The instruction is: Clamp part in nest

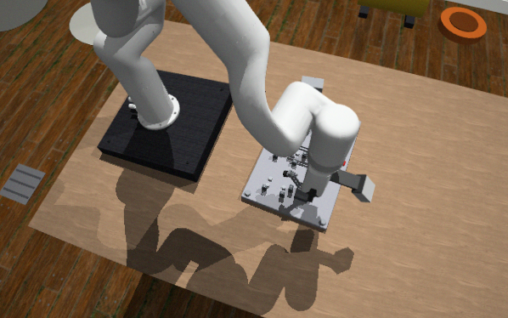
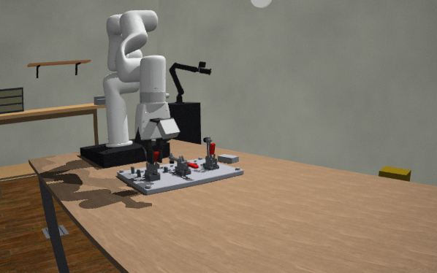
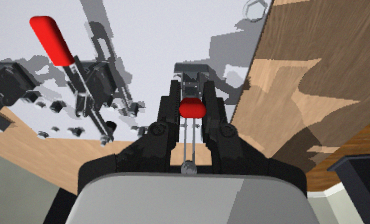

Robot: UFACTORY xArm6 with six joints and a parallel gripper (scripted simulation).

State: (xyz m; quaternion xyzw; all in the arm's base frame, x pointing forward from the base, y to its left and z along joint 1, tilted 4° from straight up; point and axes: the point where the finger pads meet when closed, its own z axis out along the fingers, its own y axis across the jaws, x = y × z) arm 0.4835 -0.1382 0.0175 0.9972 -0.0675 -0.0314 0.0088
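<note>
My hand is 3 cm past the clamp and 3 cm above it. Also, from my hand: fixture plate 12 cm to the left, 8 cm below, 4 cm behind; then grey block 38 cm to the left, 8 cm below, 7 cm behind.
</note>
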